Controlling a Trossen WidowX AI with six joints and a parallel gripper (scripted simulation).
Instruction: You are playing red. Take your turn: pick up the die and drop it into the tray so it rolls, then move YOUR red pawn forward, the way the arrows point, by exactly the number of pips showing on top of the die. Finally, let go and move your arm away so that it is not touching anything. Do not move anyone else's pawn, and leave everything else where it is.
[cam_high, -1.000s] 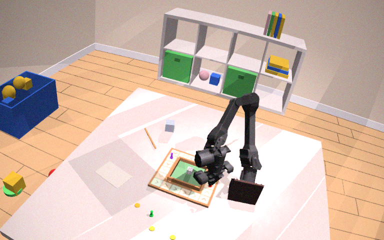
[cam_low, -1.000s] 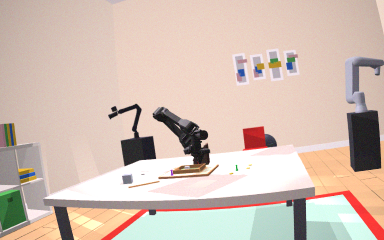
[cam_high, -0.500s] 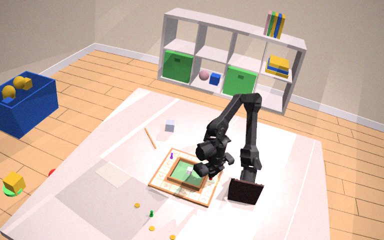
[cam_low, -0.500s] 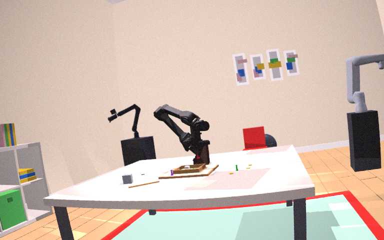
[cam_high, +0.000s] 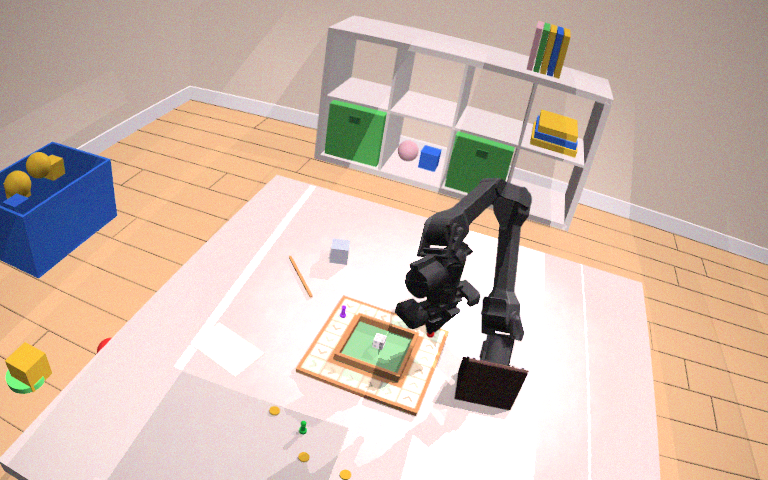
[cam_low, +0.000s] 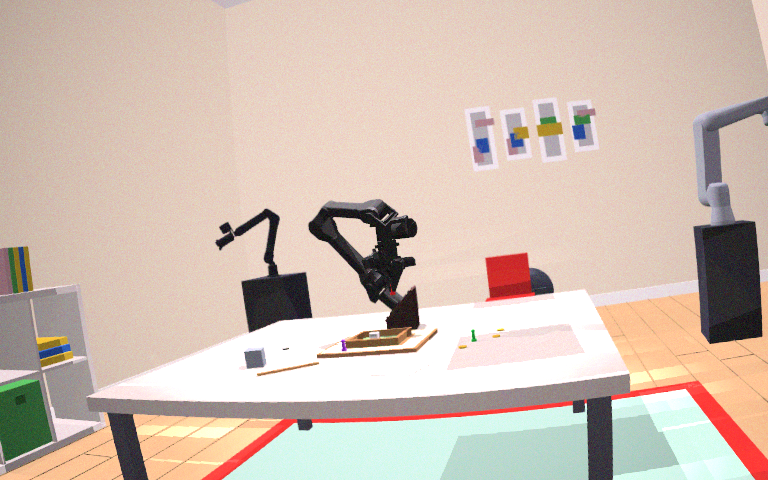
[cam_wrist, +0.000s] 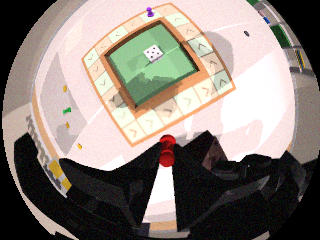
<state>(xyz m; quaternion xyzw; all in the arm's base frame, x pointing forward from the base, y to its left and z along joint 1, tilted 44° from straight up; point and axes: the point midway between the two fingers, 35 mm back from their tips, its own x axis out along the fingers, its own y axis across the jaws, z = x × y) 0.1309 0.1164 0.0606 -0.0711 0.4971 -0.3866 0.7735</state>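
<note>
The white die lies 120 mm below my gripper tip, 120 mm ahead of it and 30 mm to the right of it. The rest, counted from my gripper tip: purple pawn 240 mm ahead, 110 mm below, 80 mm to the right; red pawn 10 mm above; green tray 140 mm below, 120 mm ahead, 20 mm to the right.
</note>
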